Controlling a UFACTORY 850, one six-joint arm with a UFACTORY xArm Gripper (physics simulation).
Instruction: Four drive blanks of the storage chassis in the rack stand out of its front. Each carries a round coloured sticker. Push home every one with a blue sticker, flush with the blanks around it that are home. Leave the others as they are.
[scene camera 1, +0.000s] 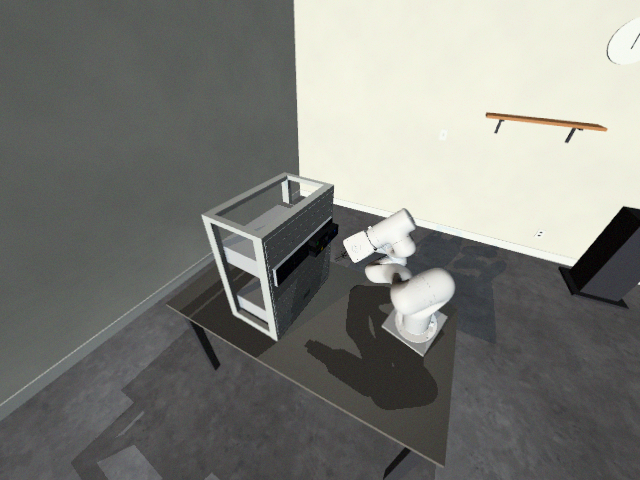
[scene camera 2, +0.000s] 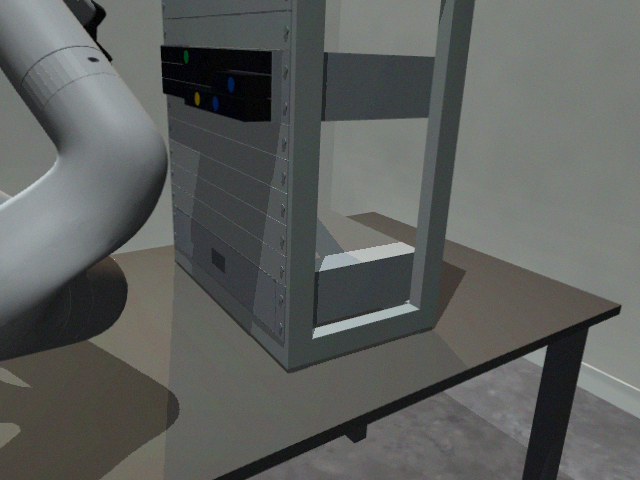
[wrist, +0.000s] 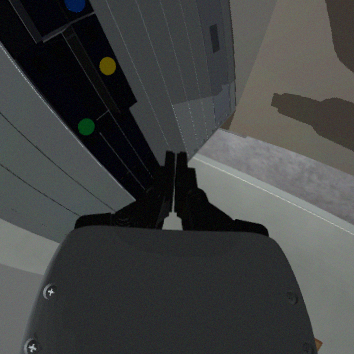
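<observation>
The storage chassis (scene camera 1: 290, 266) has a black front in the rack (scene camera 1: 267, 294) (scene camera 2: 303, 206). In scene camera 2, a blank with a blue sticker (scene camera 2: 231, 84) stands out right of the middle. Below it are a second blue sticker (scene camera 2: 215, 103) and, to its left, a yellow sticker (scene camera 2: 196, 98) (wrist: 107, 66). A green sticker (scene camera 2: 186, 56) (wrist: 86, 126) is at the upper left. One blue sticker (wrist: 75, 4) is cut by the wrist view's top edge. How far each blank stands out is hard to tell. My gripper (scene camera 1: 340, 254) (wrist: 174, 165) is shut and empty, off the front's far end, near the green-stickered blank.
The rack stands on the table (scene camera 1: 320, 382) (scene camera 2: 248, 408), facing the arm's base (scene camera 1: 416, 328). Grey panels fill the rack front above and below the chassis. The arm (scene camera 2: 108, 129) is at the left in scene camera 2. Walls stand behind the rack and table.
</observation>
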